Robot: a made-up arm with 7 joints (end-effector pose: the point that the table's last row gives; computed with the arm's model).
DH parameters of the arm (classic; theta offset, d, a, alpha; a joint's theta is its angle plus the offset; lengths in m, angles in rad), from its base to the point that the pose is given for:
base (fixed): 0 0.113 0 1.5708
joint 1: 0 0.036 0.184 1.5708
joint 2: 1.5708 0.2 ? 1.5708
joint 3: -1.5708 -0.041 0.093 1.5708
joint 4: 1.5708 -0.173 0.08 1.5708
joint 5: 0 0.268 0.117 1.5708
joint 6: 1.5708 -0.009 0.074 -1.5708
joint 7: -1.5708 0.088 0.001 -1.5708
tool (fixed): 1.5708 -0.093 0 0
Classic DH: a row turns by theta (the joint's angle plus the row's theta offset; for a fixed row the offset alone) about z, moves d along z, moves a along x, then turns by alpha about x.
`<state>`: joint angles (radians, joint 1 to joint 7).
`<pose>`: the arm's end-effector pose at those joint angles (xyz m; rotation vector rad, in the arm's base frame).
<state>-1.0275 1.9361 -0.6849 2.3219 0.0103 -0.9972 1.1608</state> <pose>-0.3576 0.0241 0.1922 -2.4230 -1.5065 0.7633</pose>
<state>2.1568 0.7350 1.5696 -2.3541 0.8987 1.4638 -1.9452</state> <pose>0.2390 0.0730 0.3179 1.5959 1.7149 0.6611</pose>
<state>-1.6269 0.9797 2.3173 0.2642 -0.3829 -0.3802 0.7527</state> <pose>-0.6286 -0.2338 0.0250 1.0217 0.9990 -1.2126</pose>
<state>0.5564 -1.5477 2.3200 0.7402 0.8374 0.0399 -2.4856</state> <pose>0.6514 0.2288 -0.1066 -0.3760 -1.7716 0.5393</pose>
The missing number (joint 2, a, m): 0.055
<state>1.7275 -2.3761 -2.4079 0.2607 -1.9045 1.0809 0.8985</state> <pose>0.2719 -0.2394 0.1311 -1.7694 1.2321 0.2859</pose>
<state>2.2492 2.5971 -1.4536 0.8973 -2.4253 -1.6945 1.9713</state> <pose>-0.2457 -0.3899 0.2274 -2.1610 -2.1514 -0.6526</pose>
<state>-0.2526 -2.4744 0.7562 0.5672 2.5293 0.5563 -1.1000</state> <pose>0.3257 0.3615 -0.1183 -0.1085 -0.9409 -0.0842</pose>
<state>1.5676 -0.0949 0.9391 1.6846 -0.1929 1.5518 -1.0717</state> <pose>0.3468 -0.0517 0.4156 1.2873 -0.8661 1.3829</pose>
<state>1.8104 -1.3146 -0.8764 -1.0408 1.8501 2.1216 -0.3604</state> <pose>0.0527 -0.2263 0.1802 1.0911 -1.3689 -2.2105</pose>
